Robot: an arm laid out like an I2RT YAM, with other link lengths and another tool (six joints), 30 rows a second.
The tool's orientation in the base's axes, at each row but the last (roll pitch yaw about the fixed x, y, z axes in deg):
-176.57 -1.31 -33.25
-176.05 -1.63 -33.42
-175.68 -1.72 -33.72
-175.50 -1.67 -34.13
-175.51 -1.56 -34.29
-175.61 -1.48 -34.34
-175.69 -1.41 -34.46
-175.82 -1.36 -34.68
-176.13 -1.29 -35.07
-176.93 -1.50 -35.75
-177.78 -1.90 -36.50
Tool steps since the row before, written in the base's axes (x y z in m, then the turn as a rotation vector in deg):
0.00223 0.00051 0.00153 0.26 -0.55 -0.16
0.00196 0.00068 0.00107 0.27 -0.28 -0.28
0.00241 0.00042 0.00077 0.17 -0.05 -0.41
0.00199 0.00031 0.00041 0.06 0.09 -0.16
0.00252 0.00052 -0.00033 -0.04 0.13 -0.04
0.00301 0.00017 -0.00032 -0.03 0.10 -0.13
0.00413 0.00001 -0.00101 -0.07 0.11 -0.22
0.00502 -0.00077 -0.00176 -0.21 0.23 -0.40
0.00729 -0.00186 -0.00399 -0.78 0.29 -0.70
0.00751 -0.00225 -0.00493 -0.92 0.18 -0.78
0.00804 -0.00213 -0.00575 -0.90 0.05 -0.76
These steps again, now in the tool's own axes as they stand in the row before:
0.00162 -0.00174 -0.00139 0.52 0.33 0.15
0.00129 -0.00171 -0.00092 0.37 0.10 0.28
0.00179 -0.00174 -0.00059 0.16 -0.02 0.42
0.00148 -0.00140 -0.00026 -0.01 -0.10 0.17
0.00178 -0.00181 0.00052 -0.11 -0.08 0.04
0.00238 -0.00180 0.00052 -0.08 -0.06 0.13
0.00337 -0.00226 0.00127 -0.13 -0.03 0.22
0.00452 -0.00208 0.00202 -0.31 -0.04 0.40
0.00694 -0.00238 0.00432 -0.82 0.26 0.67
0.00728 -0.00228 0.00525 -0.87 0.43 0.74
0.00754 -0.00284 0.00612 -0.78 0.52 0.71

